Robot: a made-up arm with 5 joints.
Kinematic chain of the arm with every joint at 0, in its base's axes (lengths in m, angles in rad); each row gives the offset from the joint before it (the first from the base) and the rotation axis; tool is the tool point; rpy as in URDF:
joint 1: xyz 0 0 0.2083 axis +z
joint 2: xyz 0 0 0 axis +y
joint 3: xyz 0.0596 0 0.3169 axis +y
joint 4: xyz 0.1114 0 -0.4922 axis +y
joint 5: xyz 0.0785 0 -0.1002 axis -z
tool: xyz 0 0 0 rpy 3.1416 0 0
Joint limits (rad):
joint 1: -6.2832..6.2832
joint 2: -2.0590..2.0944
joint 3: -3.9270..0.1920
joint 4: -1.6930..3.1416
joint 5: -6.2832..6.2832
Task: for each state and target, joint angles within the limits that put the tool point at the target. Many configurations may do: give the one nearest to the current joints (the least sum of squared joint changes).
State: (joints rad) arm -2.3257 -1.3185 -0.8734 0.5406 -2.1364
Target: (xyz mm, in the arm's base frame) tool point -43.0 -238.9 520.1
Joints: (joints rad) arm -1.7489 -1.6342 -0.2374 0.8061 -2.1364
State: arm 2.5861 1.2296 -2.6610 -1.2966 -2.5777
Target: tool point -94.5 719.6 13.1
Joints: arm 1.7014 1.3740 -2.0228 -1.6930 -2.5777
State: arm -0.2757 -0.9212 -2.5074 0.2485 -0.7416
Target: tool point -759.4 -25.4 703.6
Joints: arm 0.0334 -0.8720 -3.0657 -0.2590 -0.7416
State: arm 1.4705 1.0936 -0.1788 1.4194 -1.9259
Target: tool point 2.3 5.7 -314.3
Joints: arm 1.1873 1.3960 -0.7609 1.1385 -1.9259
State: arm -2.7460 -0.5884 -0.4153 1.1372 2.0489
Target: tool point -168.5 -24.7 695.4
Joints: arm -2.9960 -1.3951 -0.7720 1.2259 2.0489
